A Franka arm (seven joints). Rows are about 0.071 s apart.
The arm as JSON. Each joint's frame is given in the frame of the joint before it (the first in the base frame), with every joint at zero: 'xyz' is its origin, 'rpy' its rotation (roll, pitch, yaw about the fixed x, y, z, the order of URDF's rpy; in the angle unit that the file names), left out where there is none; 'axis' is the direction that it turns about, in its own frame. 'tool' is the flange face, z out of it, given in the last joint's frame.
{
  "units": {
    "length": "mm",
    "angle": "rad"
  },
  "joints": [
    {
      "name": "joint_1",
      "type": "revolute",
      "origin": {
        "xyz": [
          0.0,
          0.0,
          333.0
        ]
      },
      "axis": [
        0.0,
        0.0,
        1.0
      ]
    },
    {
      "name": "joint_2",
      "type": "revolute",
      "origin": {
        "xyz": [
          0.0,
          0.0,
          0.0
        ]
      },
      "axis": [
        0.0,
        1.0,
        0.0
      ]
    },
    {
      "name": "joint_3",
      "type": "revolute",
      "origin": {
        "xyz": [
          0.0,
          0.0,
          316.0
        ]
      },
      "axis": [
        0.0,
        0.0,
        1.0
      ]
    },
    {
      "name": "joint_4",
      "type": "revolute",
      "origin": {
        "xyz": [
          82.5,
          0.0,
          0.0
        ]
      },
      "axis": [
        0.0,
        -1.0,
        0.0
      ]
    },
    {
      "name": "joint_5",
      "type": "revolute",
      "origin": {
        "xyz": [
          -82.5,
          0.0,
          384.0
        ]
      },
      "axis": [
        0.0,
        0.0,
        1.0
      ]
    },
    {
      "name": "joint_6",
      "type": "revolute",
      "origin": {
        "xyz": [
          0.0,
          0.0,
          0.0
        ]
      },
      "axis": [
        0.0,
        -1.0,
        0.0
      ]
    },
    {
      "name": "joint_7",
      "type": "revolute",
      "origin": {
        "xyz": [
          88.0,
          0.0,
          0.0
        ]
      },
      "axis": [
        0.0,
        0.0,
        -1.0
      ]
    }
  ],
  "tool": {
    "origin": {
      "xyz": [
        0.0,
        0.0,
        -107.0
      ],
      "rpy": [
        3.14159,
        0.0,
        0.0
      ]
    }
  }
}
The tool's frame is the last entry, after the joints.
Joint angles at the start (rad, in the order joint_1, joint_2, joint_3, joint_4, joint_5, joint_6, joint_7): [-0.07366, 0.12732, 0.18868, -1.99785, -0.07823, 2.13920, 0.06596]
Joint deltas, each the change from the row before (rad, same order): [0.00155, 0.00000, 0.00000, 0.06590, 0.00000, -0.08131, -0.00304]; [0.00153, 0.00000, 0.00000, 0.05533, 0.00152, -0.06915, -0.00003]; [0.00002, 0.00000, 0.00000, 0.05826, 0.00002, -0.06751, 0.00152]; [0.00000, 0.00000, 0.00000, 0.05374, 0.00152, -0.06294, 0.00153]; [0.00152, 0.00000, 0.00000, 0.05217, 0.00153, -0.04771, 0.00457]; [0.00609, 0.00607, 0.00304, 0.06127, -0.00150, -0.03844, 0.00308]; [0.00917, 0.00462, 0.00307, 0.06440, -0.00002, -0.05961, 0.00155]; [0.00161, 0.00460, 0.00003, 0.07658, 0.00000, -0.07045, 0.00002]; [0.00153, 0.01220, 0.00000, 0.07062, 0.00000, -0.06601, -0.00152]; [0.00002, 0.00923, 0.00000, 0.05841, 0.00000, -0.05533, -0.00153]
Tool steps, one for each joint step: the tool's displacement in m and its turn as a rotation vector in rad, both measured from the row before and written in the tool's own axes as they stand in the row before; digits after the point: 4 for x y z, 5 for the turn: [0.0067, 0.0013, -0.0231, -0.00358, -0.01534, -0.00014]; [0.0039, 0.0010, -0.0198, -0.00139, -0.01386, 0.00296]; [0.0031, 0.0020, -0.0216, -0.00225, -0.00930, 0.00565]; [0.0015, 0.0018, -0.0201, -0.00044, -0.00935, 0.00588]; [0.0016, 0.0008, -0.0208, 0.00072, 0.00435, 0.00719]; [0.0035, -0.0032, -0.0227, 0.00024, 0.01727, -0.00221]; [0.0003, -0.0049, -0.0233, 0.00043, 0.00073, -0.00611]; [-0.0013, 0.0020, -0.0277, 0.00041, 0.00146, 0.00388]; [-0.0009, 0.0020, -0.0204, 0.00159, -0.00761, 0.00167]; [-0.0022, 0.0025, -0.0171, 0.00140, -0.00625, 0.00240]
